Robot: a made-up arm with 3 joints. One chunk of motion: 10 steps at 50 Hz.
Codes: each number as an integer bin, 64 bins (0 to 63) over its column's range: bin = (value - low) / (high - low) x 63, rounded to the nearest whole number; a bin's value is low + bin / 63 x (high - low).
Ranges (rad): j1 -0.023..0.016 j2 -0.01..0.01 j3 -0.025..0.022
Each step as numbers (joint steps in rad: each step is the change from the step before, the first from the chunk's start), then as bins.
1 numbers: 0.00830 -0.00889 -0.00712
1 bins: 51 3 24
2 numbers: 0.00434 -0.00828 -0.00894
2 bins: 44 5 22
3 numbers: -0.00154 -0.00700 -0.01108
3 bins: 35 9 19
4 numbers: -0.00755 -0.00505 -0.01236
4 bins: 25 16 17
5 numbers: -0.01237 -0.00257 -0.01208
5 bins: 17 23 17
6 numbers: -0.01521 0.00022 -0.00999
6 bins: 13 32 20
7 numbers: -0.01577 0.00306 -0.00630
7 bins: 12 41 25
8 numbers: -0.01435 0.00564 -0.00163
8 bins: 14 49 31
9 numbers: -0.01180 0.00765 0.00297
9 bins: 18 56 37
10 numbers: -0.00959 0.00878 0.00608
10 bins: 22 59 42
